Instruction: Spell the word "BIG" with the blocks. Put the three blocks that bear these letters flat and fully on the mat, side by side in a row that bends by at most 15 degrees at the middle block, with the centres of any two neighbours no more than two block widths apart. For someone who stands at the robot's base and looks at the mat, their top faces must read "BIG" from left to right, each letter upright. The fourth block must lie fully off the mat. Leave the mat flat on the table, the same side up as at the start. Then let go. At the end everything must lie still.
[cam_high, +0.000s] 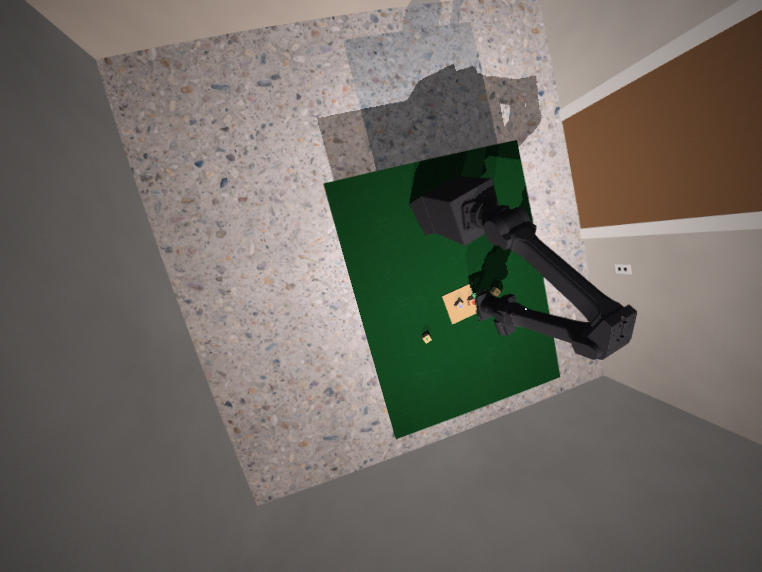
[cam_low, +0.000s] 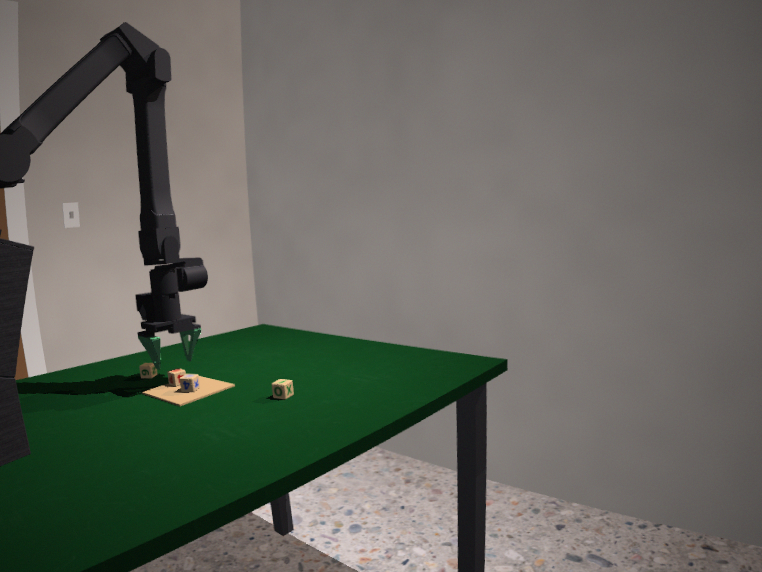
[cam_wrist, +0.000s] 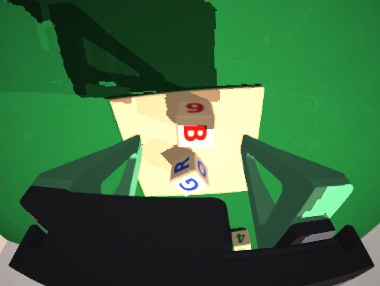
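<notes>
Now: hand 40 mm above the B block. From my hand the other things lie so: I block: 10 mm behind, 120 mm to the left, 40 mm below; tan mat: 50 mm to the right, 50 mm below.
</notes>
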